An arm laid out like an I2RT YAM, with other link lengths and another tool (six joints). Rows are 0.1 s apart.
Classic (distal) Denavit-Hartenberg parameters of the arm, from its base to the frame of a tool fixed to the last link. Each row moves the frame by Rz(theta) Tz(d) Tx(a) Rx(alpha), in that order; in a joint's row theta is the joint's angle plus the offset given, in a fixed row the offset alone. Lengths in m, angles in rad.
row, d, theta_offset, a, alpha
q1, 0.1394, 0, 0.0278, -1.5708
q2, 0, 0, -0.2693, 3.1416
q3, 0, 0.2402, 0.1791, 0
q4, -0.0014, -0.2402, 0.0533, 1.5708
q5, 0.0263, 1.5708, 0, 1.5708
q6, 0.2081, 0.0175, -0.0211, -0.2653
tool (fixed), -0.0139, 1.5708, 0, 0
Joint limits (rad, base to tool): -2.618..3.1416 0..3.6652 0..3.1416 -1.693..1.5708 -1.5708..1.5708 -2.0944..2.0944
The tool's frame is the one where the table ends.
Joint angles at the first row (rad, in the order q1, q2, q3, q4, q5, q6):
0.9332, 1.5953, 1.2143, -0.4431, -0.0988, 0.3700
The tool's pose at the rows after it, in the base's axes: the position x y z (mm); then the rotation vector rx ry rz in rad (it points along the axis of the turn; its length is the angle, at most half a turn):
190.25 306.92 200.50 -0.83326 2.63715 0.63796
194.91 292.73 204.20 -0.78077 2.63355 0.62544
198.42 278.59 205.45 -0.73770 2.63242 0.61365
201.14 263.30 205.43 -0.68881 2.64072 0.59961
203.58 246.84 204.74 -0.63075 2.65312 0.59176
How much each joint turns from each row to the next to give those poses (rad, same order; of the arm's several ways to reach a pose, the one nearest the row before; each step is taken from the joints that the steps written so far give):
-0.0206, -0.0452, -0.0189, -0.0090, 0.0077, -0.0029
-0.0284, -0.0440, -0.0284, -0.0049, 0.0124, 0.0022
-0.0321, -0.0407, -0.0332, -0.0015, 0.0040, -0.0040
-0.0352, -0.0395, -0.0302, -0.0112, 0.0026, -0.0006
-0.0436, -0.0413, -0.0326, -0.0119, -0.0046, 0.0021

